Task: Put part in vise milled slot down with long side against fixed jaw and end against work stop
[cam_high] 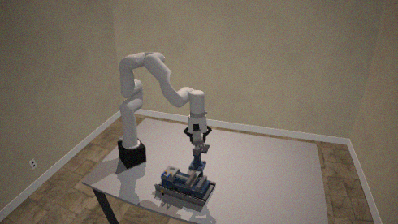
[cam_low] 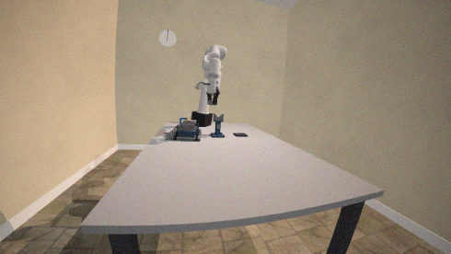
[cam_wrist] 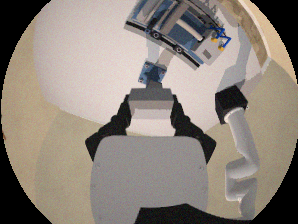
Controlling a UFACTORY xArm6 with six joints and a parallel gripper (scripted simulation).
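Now: the vise 21 cm below my hand, 15 cm to the right of it and 4 cm behind it. From my hand the other things lie so: part 2 cm below; then dark infeed plate 24 cm to the left, 24 cm below, 4 cm behind.
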